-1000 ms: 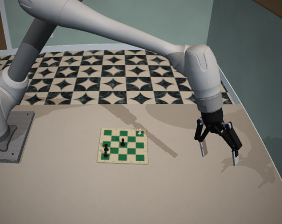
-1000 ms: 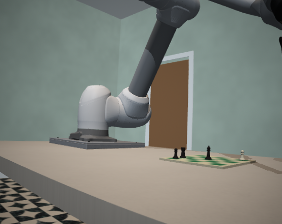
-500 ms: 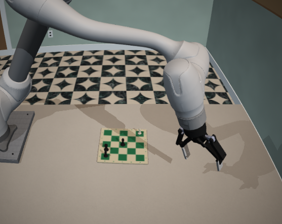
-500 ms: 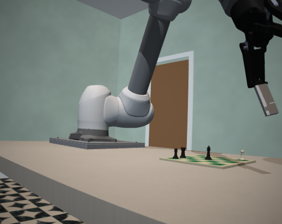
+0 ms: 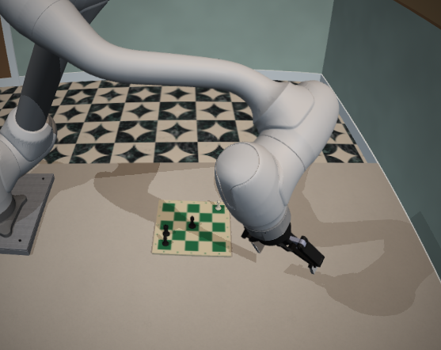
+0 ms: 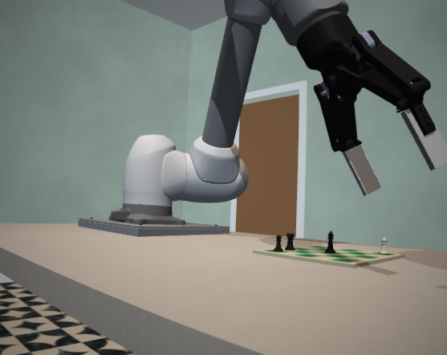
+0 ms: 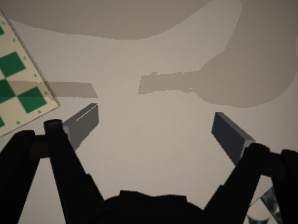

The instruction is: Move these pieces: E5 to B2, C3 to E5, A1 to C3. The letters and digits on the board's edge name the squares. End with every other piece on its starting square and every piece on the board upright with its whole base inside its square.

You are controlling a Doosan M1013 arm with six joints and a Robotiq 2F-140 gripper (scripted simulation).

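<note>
Right now my hand is 300 mm past the black pawn, 150 mm to the right of it and 120 mm above it. Also, from my hand: white pawn: 300 mm to the left, 150 mm behind, 120 mm below; then cream chessboard: 230 mm behind, 220 mm to the left, 130 mm below.
</note>
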